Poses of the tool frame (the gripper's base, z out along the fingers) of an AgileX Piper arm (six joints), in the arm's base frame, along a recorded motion.
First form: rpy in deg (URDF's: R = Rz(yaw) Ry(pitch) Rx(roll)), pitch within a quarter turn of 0, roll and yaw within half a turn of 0; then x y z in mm.
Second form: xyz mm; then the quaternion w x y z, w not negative. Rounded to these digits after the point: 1 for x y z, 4 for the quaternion.
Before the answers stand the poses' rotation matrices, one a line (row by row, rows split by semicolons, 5 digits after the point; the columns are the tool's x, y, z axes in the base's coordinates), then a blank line. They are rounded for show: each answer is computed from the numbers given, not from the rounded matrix.
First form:
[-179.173 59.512 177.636 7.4 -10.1 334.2]
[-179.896 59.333 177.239 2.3 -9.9 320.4]
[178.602 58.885 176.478 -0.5 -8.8 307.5]
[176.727 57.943 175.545 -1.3 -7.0 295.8]
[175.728 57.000 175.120 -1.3 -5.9 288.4]
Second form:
-0.50693 0.05367 0.86032; 0.02093 0.99853 -0.04996; -0.86174 -0.00732 -0.50731
-0.50946 0.04973 0.85906; 0.02457 0.99876 -0.04325; -0.86015 -0.00093 -0.51005
-0.51578 0.04057 0.85576; 0.03175 0.99910 -0.02823; -0.85613 0.01261 -0.51660
-0.52916 0.02931 0.84802; 0.04123 0.99911 -0.00880; -0.84752 0.03030 -0.52990
-0.54266 0.02259 0.83965; 0.04633 0.99892 0.00307; -0.83867 0.04057 -0.54313

[7.4 -10.1 334.2 0.4961 0.0215 0.8679 -0.0165]
[2.3 -9.9 320.4 0.4948 0.0214 0.8687 -0.0127]
[-0.5 -8.8 307.5 0.4916 0.0208 0.8706 -0.0045]
[-1.3 -7.0 295.8 0.4848 0.0202 0.8744 0.0061]
[-1.3 -5.9 288.4 0.4778 0.0196 0.8782 0.0124]

